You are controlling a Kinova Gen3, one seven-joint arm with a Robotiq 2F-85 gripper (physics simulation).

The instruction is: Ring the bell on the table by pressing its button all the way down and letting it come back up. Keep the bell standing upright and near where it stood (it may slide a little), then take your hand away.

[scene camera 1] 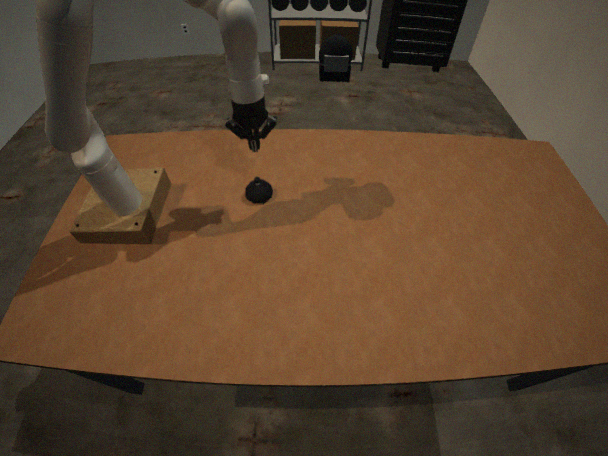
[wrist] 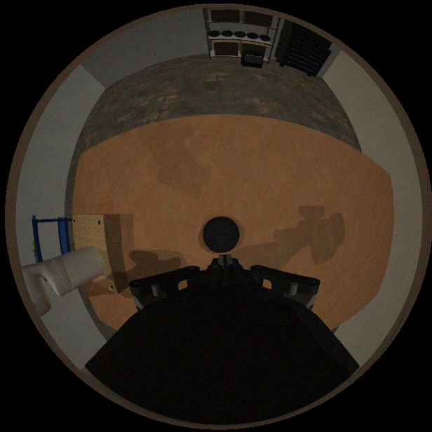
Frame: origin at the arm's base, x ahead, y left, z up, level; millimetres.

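Seen in the pictures: gripper, fingertip midpoint: (scene camera 1: pixel 255 150); arm's base, origin of the base link: (scene camera 1: pixel 127 203).
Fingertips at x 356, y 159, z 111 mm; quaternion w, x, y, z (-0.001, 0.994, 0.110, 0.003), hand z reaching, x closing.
Observation:
Offsets run from my fingertips to a thing's top centre. Level surfaces: height alone.
The bell @(dy +5, dx -9, dz -112 mm) (scene camera 1: pixel 259 191) (wrist: pixel 221 235) is a small black dome and stands upright on the orange-brown table @(dz -178 mm) (scene camera 1: pixel 350 300) (wrist: pixel 240 165), left of the middle and toward the back. Its button @(dy +5, dx -9, dz -112 mm) (scene camera 1: pixel 257 179) shows as a small knob on top in the scene view; in the wrist view it is too dark to make out. My gripper (scene camera 1: pixel 254 148) (wrist: pixel 224 261) is shut and empty, pointing down. It hangs well above the bell, with a wide gap between the fingertips and the button, and touches nothing.
The arm's wooden base block (scene camera 1: pixel 112 220) (wrist: pixel 92 232) stands on the table at the left. Shadows of the arm fall across the table around the bell. A shelf rack (scene camera 1: pixel 320 15) and a black cabinet (scene camera 1: pixel 422 32) stand on the floor behind the table.

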